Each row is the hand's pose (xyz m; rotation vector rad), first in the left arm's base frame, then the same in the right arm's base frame.
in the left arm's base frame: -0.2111 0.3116 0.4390 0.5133 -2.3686 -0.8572
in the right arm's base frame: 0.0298 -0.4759 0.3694 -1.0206 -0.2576 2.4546
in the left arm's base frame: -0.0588 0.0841 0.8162 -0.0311 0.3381 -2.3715
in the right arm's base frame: 0.2299 -0.4664 -0.0514 1.3580 2.5506 -0.1721
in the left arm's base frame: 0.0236 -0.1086 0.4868 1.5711 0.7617 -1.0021
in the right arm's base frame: 0.3634 -0.1815 0.1797 -1.7165 -1.0244 -0.7742
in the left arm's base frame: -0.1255 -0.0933 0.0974 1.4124 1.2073 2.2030
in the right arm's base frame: 0.2208 0.0001 0.5273 -0.3073 1.6517 -1.5772
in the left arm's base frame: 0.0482 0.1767 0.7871 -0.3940 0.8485 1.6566
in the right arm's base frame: 0.3100 -0.5616 0.0220 1.1323 -1.8140 1.2904
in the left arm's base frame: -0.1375 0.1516 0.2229 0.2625 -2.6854 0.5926
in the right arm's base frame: 0.1448 -0.2641 0.5095 -0.5507 1.2042 2.4506
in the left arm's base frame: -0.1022 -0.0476 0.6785 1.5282 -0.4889 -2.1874
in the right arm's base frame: 0.2235 -0.2837 0.0176 -1.0299 -1.7229 0.6313
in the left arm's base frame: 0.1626 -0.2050 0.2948 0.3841 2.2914 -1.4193
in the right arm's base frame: 0.5251 -0.0512 0.3293 0.8621 1.9865 2.2069
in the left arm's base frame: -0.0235 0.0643 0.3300 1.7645 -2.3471 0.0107
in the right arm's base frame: 0.2758 -0.2583 0.3875 -0.5422 0.3854 1.5657
